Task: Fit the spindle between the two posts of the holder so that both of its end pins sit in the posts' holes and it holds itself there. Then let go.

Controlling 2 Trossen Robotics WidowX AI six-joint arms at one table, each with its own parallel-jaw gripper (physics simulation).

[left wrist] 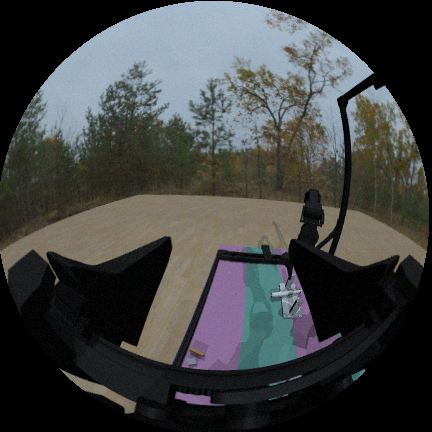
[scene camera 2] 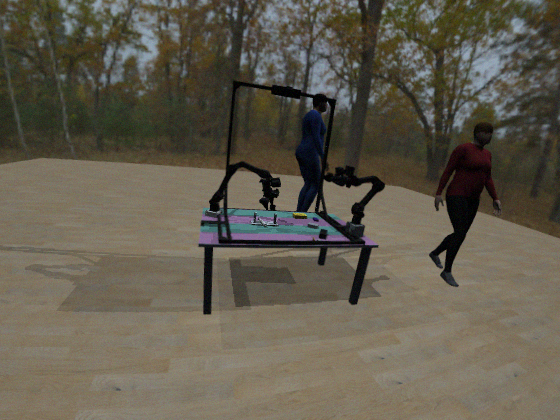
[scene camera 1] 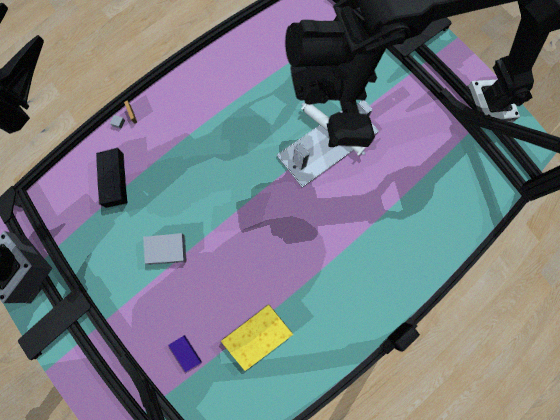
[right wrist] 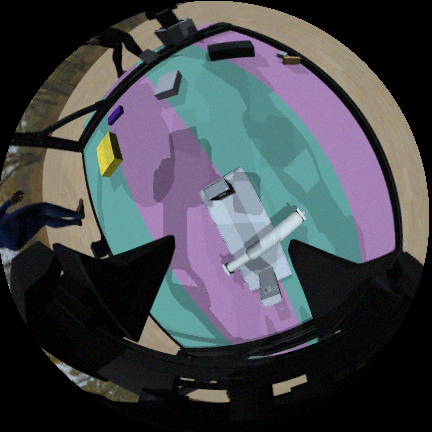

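Where they show: left gripper, fingertip midpoint: (left wrist: 232,244) (scene camera 2: 325,177) (scene camera 1: 22,20); right gripper, fingertip midpoint: (scene camera 2: 269,207) (scene camera 1: 326,123) (right wrist: 234,244); left arm's base, origin of the base link: (scene camera 2: 356,223) (scene camera 1: 2,266); right arm's base, origin of the base link: (scene camera 2: 214,210) (scene camera 1: 496,98).
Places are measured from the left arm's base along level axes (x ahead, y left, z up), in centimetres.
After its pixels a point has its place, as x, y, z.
Observation:
The white spindle (scene camera 1: 315,115) {62.9, -25.3, -6.7} (left wrist: 286,294) {62.3, -29.1, -7.4} (right wrist: 274,237) {63.4, -27.6, -6.5} lies crosswise over the base plate of the holder (scene camera 1: 320,162) {56.5, -31.9, -8.8} (right wrist: 248,220) {59.3, -29.2, -8.8}, with both ends past the plate's long edges. It is nearer one post (right wrist: 270,289) {68.7, -32.3, -3.8} than the other post (scene camera 1: 301,156) {52.8, -29.6, -1.7} (right wrist: 218,190) {54.0, -28.8, -1.3}. Its end pins are outside the posts' holes. Both posts stand upright. My right gripper (scene camera 2: 268,204) {58.6, -30.0, 3.3} (right wrist: 234,244) {58.6, -30.0, 3.3} is open and empty above the spindle and holder; in scene camera 1 it hides part of the spindle. My left gripper (left wrist: 232,244) {35.0, -0.1, 32.6} is open and empty, raised far from the holder.
A black block (scene camera 1: 111,177) {27.3, -2.9, -6.2} (right wrist: 231,50) {29.1, -3.5, -7.0}, a grey box (scene camera 1: 164,248) {24.6, -20.7, -7.1} (right wrist: 168,84) {26.6, -20.9, -7.1}, a yellow sponge (scene camera 1: 257,337) {23.7, -44.2, -6.6} (right wrist: 108,154) {26.5, -42.9, -6.6} and a purple block (scene camera 1: 185,353) {12.3, -36.3, -8.1} (right wrist: 115,115) {13.8, -36.0, -8.3} lie on the striped table. A small orange piece (scene camera 1: 130,111) {39.8, 5.2, -7.2} and a small grey cube (scene camera 1: 117,121) {36.4, 6.5, -8.1} lie near a black frame rail.

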